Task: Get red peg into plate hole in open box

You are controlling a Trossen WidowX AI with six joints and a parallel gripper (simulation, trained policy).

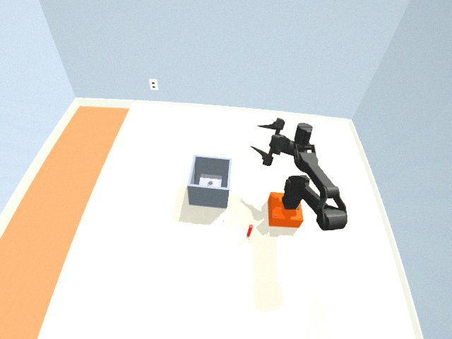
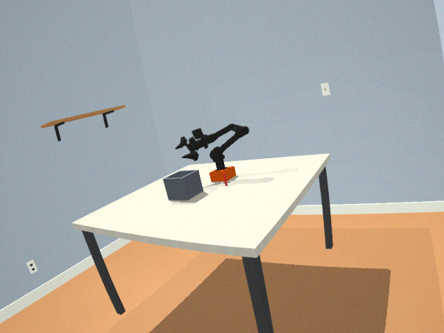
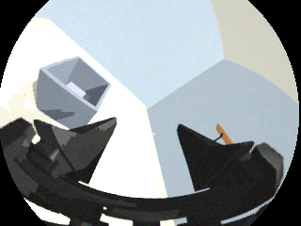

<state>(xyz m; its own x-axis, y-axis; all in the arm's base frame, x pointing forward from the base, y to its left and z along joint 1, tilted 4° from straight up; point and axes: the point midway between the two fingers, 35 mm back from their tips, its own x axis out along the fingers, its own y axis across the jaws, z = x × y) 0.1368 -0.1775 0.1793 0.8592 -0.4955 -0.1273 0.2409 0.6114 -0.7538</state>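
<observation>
My gripper tip is now 31 cm to the right of the red peg, 20 cm above it and 2 cm short of it.
</observation>
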